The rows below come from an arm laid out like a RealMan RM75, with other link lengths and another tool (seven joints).
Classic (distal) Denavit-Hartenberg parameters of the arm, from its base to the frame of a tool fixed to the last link. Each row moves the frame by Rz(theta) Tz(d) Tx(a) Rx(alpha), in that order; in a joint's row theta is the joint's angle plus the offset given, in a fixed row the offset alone. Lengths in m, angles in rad.
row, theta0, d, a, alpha
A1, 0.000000, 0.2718, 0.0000, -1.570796
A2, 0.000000, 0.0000, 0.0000, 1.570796
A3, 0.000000, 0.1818, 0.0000, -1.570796
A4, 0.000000, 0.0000, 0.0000, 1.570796
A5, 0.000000, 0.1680, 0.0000, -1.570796
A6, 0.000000, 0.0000, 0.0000, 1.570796
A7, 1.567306, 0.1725, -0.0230, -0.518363
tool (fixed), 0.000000, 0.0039, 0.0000, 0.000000
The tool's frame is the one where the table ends.
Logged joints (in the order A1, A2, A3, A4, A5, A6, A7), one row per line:
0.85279, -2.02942, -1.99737, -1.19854, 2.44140, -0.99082, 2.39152
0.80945, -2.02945, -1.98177, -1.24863, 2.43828, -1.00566, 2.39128
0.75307, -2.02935, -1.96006, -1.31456, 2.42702, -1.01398, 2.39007
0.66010, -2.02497, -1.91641, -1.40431, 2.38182, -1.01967, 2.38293
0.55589, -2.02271, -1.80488, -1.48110, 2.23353, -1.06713, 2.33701
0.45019, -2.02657, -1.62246, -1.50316, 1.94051, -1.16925, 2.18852
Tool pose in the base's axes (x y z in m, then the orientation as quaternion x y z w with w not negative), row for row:
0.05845, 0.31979, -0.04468, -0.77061, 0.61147, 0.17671, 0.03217
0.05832, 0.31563, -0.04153, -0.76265, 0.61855, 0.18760, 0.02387
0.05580, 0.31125, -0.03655, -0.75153, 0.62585, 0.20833, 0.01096
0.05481, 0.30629, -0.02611, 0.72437, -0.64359, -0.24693, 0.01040
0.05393, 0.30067, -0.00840, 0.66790, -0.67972, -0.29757, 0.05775
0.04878, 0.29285, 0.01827, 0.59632, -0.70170, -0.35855, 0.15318
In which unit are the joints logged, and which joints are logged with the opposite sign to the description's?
The joints are logged in radians. Opposite sign: A2, A5.
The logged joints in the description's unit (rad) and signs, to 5 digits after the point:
0.85279, 2.02942, -1.99737, -1.19854, -2.44140, -0.99082, 2.39152
0.80945, 2.02945, -1.98177, -1.24863, -2.43828, -1.00566, 2.39128
0.75307, 2.02935, -1.96006, -1.31456, -2.42702, -1.01398, 2.39007
0.66010, 2.02497, -1.91641, -1.40431, -2.38182, -1.01967, 2.38293
0.55589, 2.02271, -1.80488, -1.48110, -2.23353, -1.06713, 2.33701
0.45019, 2.02657, -1.62246, -1.50316, -1.94051, -1.16925, 2.18852

